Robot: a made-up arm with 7 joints.
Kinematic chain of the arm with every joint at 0, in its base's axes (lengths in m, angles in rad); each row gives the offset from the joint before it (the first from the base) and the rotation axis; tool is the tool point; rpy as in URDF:
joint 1: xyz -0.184 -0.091 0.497 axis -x
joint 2: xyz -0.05 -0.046 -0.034 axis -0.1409 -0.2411 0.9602
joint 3: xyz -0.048 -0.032 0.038 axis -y
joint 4: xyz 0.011 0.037 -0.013 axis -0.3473 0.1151 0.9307
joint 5: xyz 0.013 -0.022 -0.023 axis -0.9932 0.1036 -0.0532
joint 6: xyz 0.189 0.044 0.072 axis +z
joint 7: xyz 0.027 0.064 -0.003 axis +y
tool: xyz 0 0.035 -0.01 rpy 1.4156 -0.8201 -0.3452
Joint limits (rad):
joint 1: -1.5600..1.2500
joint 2: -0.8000..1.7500
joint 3: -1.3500..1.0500
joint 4: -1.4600..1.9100
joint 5: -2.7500..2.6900
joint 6: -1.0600..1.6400
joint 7: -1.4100..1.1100
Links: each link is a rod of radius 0.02 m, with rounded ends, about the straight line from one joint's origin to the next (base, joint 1, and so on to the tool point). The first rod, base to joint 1, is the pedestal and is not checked.
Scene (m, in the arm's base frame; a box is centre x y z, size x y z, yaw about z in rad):
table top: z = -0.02
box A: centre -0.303 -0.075 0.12 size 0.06 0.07 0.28 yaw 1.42
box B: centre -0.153 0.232 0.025 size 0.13 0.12 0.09 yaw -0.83
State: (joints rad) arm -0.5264 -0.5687 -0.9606 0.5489 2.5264 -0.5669 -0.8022
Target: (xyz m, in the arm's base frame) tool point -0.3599 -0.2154 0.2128
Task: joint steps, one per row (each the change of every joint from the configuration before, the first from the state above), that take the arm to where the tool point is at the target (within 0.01 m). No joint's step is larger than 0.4 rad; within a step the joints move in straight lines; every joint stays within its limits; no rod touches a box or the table.
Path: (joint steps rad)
1: 0.2494 0.1896 0.2906 0.1945 0.0327 -0.0986 0.3539
2: 0.2494 0.1895 0.2905 0.1944 0.0327 -0.0986 0.3538
3: 0.2494 0.1896 0.2906 0.1945 0.0328 -0.0987 0.3539
4: 0.2495 0.1895 0.2906 0.1945 0.0327 -0.0986 0.3538
5: 0.2494 0.1896 0.2905 0.1944 0.0327 -0.0986 0.3539
6: -0.0148 -0.0577 -0.3684 -0.1489 -0.0367 0.0000 -0.2108
7: -0.0148 -0.0577 -0.3685 -0.1488 -0.0368 0.0000 -0.2107
8: -0.0148 -0.0576 -0.3684 -0.1489 -0.0367 0.0000 -0.2107
9: -0.0148 -0.0577 -0.3685 -0.1489 -0.0367 0.0000 -0.2108
10: -0.0148 -0.0577 -0.3684 -0.1489 -0.0367 0.0000 -0.2107
11: 0.1096 -0.1739 0.0000 0.0137 -0.2546 0.0000 -0.2747
12: 0.1096 -0.1740 0.0000 0.0137 -0.2545 0.0000 -0.2747

